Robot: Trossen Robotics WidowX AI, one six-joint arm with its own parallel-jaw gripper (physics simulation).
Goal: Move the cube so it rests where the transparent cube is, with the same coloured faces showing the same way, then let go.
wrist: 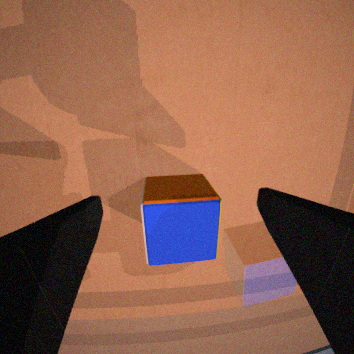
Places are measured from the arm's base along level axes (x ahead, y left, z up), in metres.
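Where they show: gripper, between the fingertips: [180, 200].
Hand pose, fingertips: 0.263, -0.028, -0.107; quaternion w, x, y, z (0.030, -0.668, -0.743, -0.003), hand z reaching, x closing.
Note:
Each offset is from my fingertips to the top centre of the thing, as dx, dy, dz. "pt": to the spot under its first point. Level surfaces: height alone.
The solid cube {+0.017, +0.002, +0.005} [182, 231] shows near the middle of the wrist view. A bright blue face is towards the camera, a dark orange-brown face is at its upper side, and thin white and yellow edges show at its left and right. The transparent cube {+0.055, +0.064, +0.005} [267, 280] is to the lower right of it, with a pale violet face and an orange-brown upper face; its right part is hidden behind the right finger. My gripper [180, 200] is open, its black fingers wide apart. The solid cube appears between the two fingers in the picture, touching neither.
The orange-brown table surface {dz -0.034} [240, 100] bears large dark shadows at the left and curved shadow bands along the bottom. A thin grey edge {pt +0.130, +0.130, +0.025} [322, 350] shows at the bottom right corner. The transparent cube stands close to the solid cube's right side.

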